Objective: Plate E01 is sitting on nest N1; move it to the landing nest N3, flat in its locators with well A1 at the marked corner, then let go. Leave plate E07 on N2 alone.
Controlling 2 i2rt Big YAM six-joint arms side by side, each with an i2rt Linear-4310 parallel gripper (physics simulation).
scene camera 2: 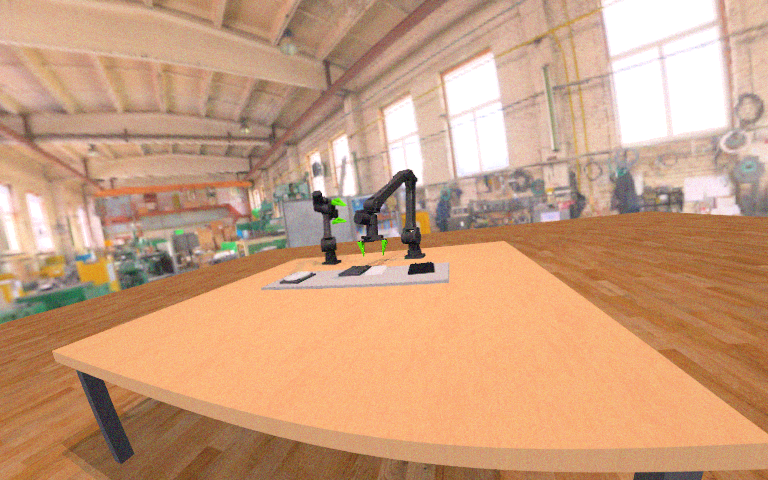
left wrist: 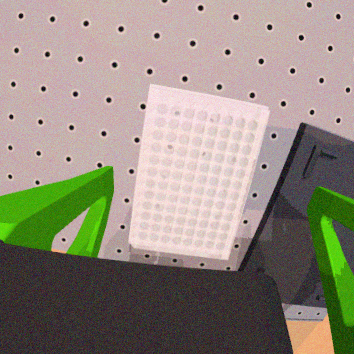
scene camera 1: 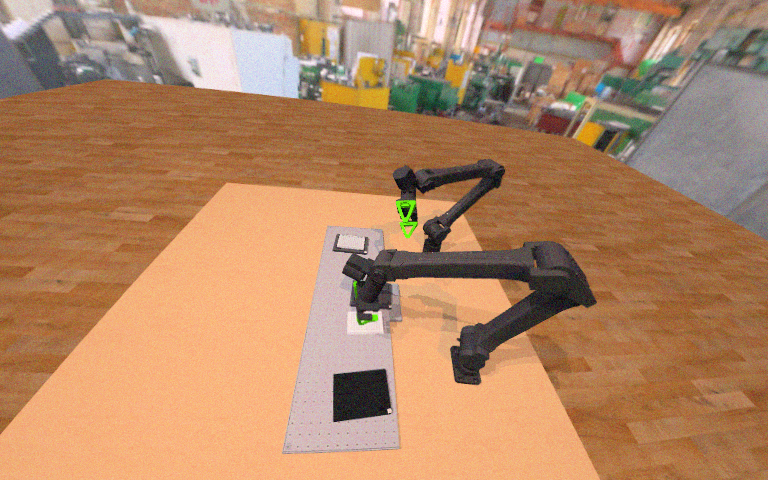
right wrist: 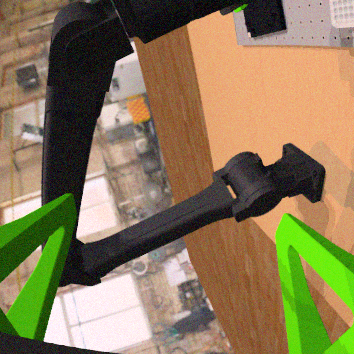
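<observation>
A white well plate (scene camera 1: 353,329) (scene camera 2: 376,270) (left wrist: 195,175) (right wrist: 343,12) lies on the perforated board, beside the dark middle nest (scene camera 2: 355,271) (left wrist: 290,240). My left gripper (scene camera 1: 362,307) (scene camera 2: 373,254) (left wrist: 215,188) is open and empty above this plate, one finger towards each long side. Another white plate (scene camera 1: 352,242) (scene camera 2: 297,276) sits in a dark nest at the far end of the board in scene camera 1. A black nest (scene camera 1: 361,396) (scene camera 2: 421,268) (right wrist: 266,19) with a pale corner mark holds no plate. My right gripper (scene camera 1: 407,221) (scene camera 2: 344,211) is open and empty, high off the board. Plate and nest labels are not readable.
The grey perforated board (scene camera 1: 322,362) (scene camera 2: 390,280) (left wrist: 60,125) (right wrist: 310,35) lies on the light wooden table (scene camera 1: 186,316) (scene camera 2: 362,350) (right wrist: 250,100). The left arm reaches over the board's middle; the right arm stands beside its far end in scene camera 1.
</observation>
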